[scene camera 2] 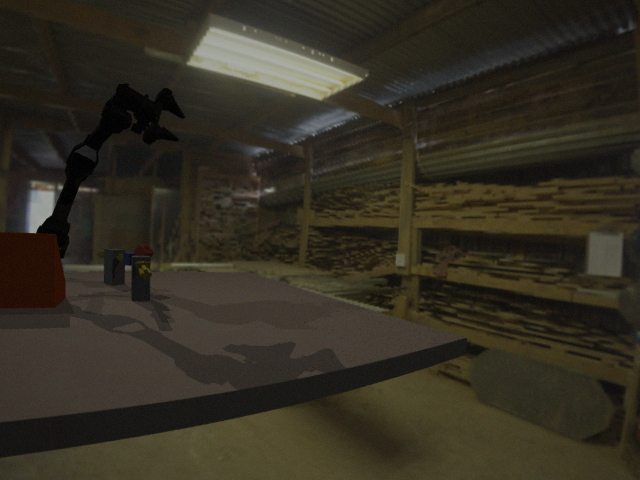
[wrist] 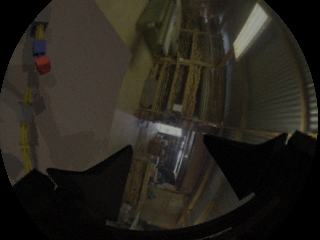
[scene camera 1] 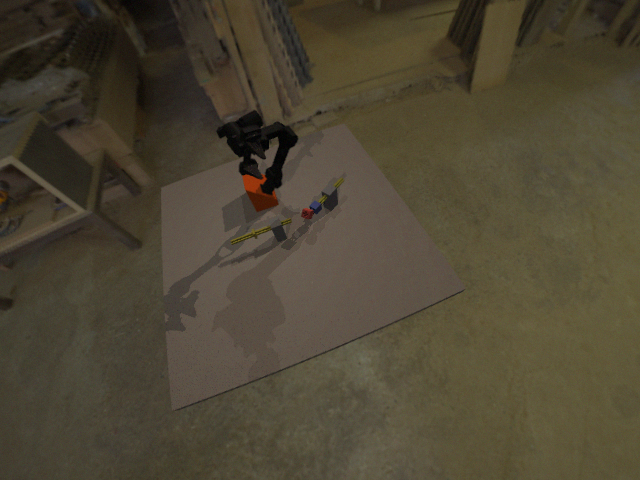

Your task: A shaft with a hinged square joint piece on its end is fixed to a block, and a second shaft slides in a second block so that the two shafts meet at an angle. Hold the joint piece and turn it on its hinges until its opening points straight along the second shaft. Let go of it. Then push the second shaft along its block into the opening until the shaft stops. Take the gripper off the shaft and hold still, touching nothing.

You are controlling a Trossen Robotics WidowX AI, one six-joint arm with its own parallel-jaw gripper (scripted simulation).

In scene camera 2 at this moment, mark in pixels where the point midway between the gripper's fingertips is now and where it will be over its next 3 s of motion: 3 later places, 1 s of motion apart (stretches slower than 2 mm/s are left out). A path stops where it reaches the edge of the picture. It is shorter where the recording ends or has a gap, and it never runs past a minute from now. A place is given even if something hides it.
The gripper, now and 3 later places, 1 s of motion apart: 181,128; 168,221; 193,216; 197,224
